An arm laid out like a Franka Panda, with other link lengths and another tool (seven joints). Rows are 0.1 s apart.
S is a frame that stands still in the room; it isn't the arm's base.
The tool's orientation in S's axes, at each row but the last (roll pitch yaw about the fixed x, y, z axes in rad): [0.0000 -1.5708 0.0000]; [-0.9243 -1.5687 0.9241]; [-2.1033 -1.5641 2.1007]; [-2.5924 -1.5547 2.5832]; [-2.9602 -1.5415 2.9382]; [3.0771 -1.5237 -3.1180]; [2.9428 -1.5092 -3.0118]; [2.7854 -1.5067 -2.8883]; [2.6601 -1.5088 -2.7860]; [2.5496 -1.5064 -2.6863]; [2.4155 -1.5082 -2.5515]
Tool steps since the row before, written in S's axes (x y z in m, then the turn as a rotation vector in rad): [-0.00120 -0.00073 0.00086 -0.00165 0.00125 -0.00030]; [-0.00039 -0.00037 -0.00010 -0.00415 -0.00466 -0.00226]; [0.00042 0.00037 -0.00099 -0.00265 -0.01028 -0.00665]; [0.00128 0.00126 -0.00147 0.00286 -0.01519 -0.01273]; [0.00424 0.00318 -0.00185 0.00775 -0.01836 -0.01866]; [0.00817 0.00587 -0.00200 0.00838 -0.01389 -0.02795]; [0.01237 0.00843 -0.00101 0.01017 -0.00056 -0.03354]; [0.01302 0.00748 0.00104 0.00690 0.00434 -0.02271]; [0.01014 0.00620 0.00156 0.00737 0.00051 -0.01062]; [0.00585 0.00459 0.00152 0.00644 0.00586 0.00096]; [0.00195 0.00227 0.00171 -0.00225 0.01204 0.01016]
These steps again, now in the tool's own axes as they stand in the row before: [0.00086 -0.00073 0.00120 -0.00030 0.00125 0.00165]; [-0.00010 -0.00037 0.00039 -0.00227 -0.00466 0.00415]; [-0.00099 0.00038 -0.00042 -0.00670 -0.01025 0.00265]; [-0.00148 0.00128 -0.00125 -0.01290 -0.01506 -0.00282]; [-0.00195 0.00328 -0.00411 -0.01898 -0.01809 -0.00761]; [-0.00239 0.00619 -0.00782 -0.02830 -0.01362 -0.00762]; [-0.00183 0.00925 -0.01167 -0.03409 -0.00027 -0.00814]; [0.00011 0.00879 -0.01222 -0.02316 0.00451 -0.00504]; [0.00083 0.00746 -0.00935 -0.01104 0.00112 -0.00665]; [0.00105 0.00539 -0.00524 0.00042 0.00671 -0.00562]; [0.00153 0.00258 -0.00170 0.00984 0.01204 0.00339]
